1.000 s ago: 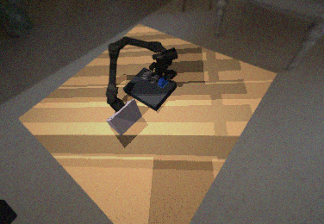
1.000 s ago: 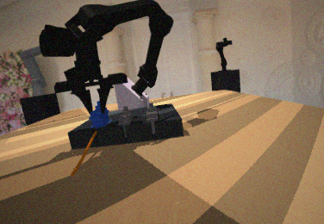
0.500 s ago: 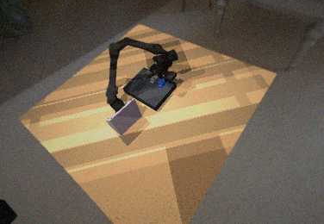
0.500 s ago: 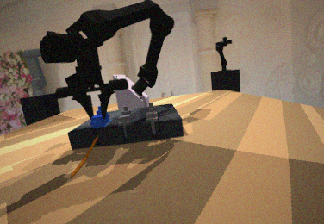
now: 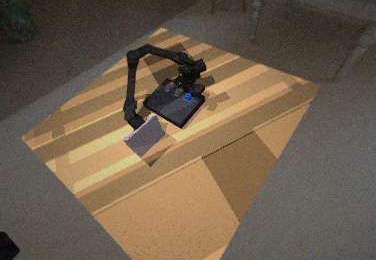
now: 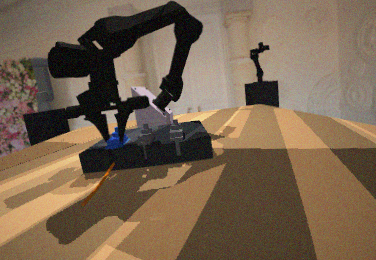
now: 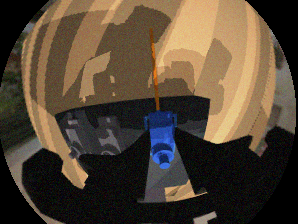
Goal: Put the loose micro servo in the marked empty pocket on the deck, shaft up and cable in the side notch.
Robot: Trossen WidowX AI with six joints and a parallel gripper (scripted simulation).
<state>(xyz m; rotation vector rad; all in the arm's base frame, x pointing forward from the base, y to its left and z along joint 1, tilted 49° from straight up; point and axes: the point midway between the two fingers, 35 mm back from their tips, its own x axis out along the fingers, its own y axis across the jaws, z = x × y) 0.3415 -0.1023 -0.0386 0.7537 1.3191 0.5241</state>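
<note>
My gripper tip is now 12 cm past the dark deck, 8 cm to the right of it and 3 cm above it.
</note>
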